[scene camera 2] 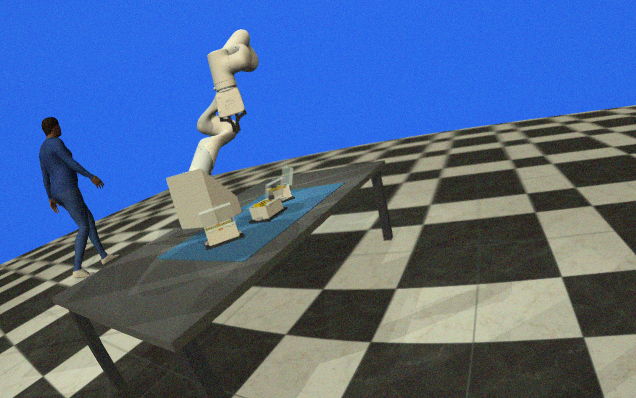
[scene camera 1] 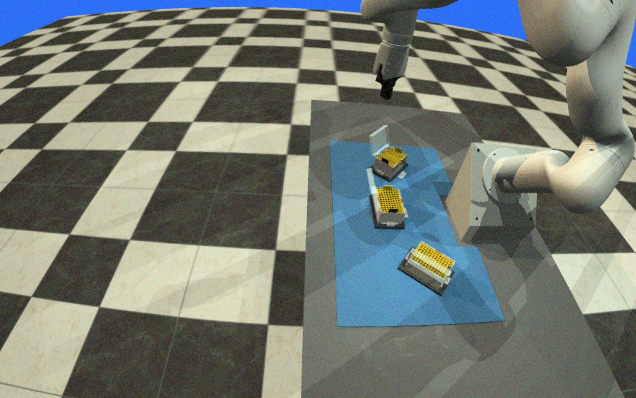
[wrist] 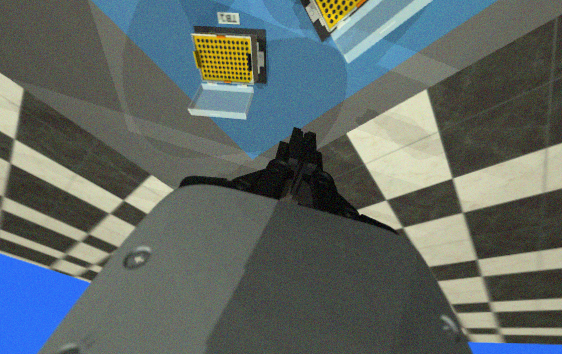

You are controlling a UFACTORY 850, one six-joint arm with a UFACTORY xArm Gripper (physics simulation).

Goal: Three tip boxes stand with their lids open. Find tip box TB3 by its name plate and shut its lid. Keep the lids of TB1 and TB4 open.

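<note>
The far box has a yellow tip grid and its clear lid stands open. Its name plate shows "TB", but the number is blurred. The middle box has its lid open on one long side. The near box has its lid raised. I cannot read the latter two boxes' plates. My gripper is shut and empty, high above the table's far end.
The boxes stand on a blue mat on a grey table. The arm's base block stands beside the mat. A person in blue stands behind the table in scene camera 2.
</note>
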